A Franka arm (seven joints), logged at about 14 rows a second.
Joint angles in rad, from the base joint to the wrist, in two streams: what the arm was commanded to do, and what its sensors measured. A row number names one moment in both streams.
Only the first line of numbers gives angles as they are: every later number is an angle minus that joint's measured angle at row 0.
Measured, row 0:
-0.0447 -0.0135 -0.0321 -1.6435 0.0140 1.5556 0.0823
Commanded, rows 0 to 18:
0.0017 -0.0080 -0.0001 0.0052 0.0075 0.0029 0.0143
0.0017 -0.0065 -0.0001 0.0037 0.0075 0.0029 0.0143
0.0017 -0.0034 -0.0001 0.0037 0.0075 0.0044 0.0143
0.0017 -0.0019 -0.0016 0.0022 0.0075 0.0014 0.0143
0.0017 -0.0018 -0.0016 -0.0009 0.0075 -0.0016 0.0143
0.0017 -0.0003 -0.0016 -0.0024 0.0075 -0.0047 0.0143
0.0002 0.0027 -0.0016 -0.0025 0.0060 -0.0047 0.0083
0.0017 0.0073 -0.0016 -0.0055 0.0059 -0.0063 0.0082
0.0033 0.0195 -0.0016 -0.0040 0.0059 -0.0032 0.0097
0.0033 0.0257 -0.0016 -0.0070 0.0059 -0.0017 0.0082
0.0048 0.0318 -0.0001 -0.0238 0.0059 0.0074 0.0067
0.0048 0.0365 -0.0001 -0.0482 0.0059 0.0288 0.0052
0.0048 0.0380 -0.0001 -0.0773 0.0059 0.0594 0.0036
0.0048 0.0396 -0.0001 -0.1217 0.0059 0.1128 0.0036
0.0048 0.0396 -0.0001 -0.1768 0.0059 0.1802 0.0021
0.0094 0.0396 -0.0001 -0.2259 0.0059 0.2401 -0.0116
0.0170 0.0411 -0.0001 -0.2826 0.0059 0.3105 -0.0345
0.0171 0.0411 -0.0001 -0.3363 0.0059 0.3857 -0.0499
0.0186 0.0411 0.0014 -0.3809 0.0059 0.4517 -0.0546
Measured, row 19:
0.0112 0.0647 0.0033 -0.2818 0.0001 0.3443 -0.0261
